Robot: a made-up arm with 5 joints.
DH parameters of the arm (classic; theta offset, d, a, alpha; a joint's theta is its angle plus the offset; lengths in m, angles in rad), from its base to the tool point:
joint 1: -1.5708 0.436 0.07 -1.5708
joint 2: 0 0.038 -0.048 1.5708
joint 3: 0 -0.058 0.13 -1.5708
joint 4: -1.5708 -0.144 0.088 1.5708
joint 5: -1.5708 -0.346 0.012 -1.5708
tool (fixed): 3.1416 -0.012 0 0
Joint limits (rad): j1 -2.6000..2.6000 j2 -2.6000..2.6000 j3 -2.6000..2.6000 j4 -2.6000..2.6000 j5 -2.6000..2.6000
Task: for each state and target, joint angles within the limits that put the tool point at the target. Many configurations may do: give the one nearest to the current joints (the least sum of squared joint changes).
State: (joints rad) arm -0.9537 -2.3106 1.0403 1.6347 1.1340
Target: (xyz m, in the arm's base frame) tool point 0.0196 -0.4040 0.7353
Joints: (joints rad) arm -0.2303 -2.0114 1.3311 1.8775 1.1099
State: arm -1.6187 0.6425 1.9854 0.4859 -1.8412
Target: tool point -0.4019 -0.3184 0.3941
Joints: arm -1.8796 0.8660 1.3486 -0.3564 -1.8503
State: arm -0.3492 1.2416 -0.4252 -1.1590 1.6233
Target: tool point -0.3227 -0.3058 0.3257
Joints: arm -0.3392 0.9963 -0.2470 -0.5713 1.6026
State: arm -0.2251 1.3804 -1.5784 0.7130 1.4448
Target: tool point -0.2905 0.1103 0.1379
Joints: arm 0.3255 0.9150 -0.6136 1.4804 1.4395
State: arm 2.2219 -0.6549 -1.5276 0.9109 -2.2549
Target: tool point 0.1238 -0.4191 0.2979
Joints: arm 2.2008 -0.6244 -1.7460 0.0387 -2.2489
